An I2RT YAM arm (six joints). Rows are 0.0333 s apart.
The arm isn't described. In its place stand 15 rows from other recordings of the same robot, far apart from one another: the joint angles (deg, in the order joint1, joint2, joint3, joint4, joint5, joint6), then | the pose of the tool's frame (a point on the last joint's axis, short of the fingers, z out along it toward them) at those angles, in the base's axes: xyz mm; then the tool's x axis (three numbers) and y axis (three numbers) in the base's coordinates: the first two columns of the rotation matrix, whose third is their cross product.
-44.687, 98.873, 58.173, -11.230, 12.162, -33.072 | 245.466, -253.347, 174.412, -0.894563, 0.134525, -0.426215, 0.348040, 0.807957, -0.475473
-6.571, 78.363, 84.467, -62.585, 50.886, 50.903 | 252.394, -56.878, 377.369, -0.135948, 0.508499, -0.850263, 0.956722, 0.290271, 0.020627
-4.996, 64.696, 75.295, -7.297, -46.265, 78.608 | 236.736, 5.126, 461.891, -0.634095, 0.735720, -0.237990, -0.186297, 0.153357, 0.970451
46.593, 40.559, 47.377, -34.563, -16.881, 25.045 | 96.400, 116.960, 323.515, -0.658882, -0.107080, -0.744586, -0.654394, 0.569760, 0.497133
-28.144, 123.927, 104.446, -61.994, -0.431, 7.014 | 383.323, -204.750, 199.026, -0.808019, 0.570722, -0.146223, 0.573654, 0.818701, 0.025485
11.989, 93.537, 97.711, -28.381, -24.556, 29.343 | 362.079, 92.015, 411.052, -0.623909, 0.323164, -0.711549, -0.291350, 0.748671, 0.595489
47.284, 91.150, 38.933, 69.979, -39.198, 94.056 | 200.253, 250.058, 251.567, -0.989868, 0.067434, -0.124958, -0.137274, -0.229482, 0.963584
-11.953, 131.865, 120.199, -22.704, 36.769, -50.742 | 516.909, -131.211, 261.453, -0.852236, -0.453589, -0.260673, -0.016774, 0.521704, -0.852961
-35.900, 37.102, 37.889, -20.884, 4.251, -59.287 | 125.167, -93.863, 298.489, -0.693377, -0.556508, -0.457742, 0.088161, 0.564956, -0.820398
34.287, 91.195, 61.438, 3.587, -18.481, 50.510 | 294.963, 214.771, 260.406, -0.825465, 0.323059, -0.462861, -0.208042, 0.588155, 0.781532
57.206, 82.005, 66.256, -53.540, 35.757, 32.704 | 164.676, 217.178, 269.944, -0.734405, -0.330312, -0.592911, -0.206114, 0.940868, -0.268858
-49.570, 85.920, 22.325, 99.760, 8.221, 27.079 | 159.615, -195.198, 248.535, 0.717778, -0.147770, -0.680410, 0.563238, 0.697735, 0.442639
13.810, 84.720, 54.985, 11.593, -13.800, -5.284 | 329.484, 89.735, 273.157, -0.259467, -0.155876, -0.953089, -0.477861, 0.878331, -0.013557
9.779, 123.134, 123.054, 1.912, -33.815, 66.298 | 502.091, 106.641, 397.542, -0.618459, 0.665380, -0.418065, -0.305917, 0.286179, 0.908029
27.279, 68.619, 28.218, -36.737, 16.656, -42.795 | 158.686, 70.350, 140.838, -0.376033, -0.926227, 0.026496, -0.869261, 0.342713, -0.356277
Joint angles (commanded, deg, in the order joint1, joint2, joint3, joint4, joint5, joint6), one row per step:
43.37, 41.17, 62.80, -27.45, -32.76, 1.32
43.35, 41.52, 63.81, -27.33, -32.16, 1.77
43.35, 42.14, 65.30, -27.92, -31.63, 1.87
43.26, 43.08, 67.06, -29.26, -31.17, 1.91
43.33, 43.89, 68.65, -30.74, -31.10, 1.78
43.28, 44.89, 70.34, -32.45, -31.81, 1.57
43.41, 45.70, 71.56, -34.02, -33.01, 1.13
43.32, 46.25, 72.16, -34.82, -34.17, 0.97
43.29, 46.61, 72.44, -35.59, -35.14, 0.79
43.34, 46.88, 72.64, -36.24, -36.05, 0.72
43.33, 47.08, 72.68, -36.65, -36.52, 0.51
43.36, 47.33, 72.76, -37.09, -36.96, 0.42
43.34, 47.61, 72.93, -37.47, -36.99, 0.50
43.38, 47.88, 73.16, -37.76, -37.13, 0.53
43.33, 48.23, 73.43, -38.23, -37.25, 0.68
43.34, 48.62, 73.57, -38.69, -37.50, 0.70
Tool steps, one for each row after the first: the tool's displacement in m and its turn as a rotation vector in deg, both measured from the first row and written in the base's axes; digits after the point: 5 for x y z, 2 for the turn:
0.00004, -0.00046, 0.00496, 0.60, -0.17, -0.65
0.00011, -0.00077, 0.01066, 0.79, -0.31, -1.19
0.00103, -0.00052, 0.01576, 0.41, 0.07, -1.74
0.00118, -0.00021, 0.01990, -0.12, 0.44, -1.73
0.00165, 0.00059, 0.02374, -0.83, 1.03, -1.06
0.00159, 0.00181, 0.02572, -1.63, 1.54, 0.31
0.00213, 0.00286, 0.02637, -2.07, 2.03, 1.39
0.00246, 0.00375, 0.02579, -2.58, 2.57, 2.34
0.00245, 0.00454, 0.02518, -2.98, 3.12, 3.30
0.00286, 0.00522, 0.02430, -3.35, 3.39, 3.78
0.00334, 0.00607, 0.02346, -3.72, 3.81, 4.25
0.00414, 0.00678, 0.02310, -4.02, 4.26, 4.25
0.00464, 0.00748, 0.02324, -4.22, 4.55, 4.43
0.00554, 0.00824, 0.02310, -4.54, 5.12, 4.48
0.00664, 0.00948, 0.02222, -4.97, 5.71, 4.73

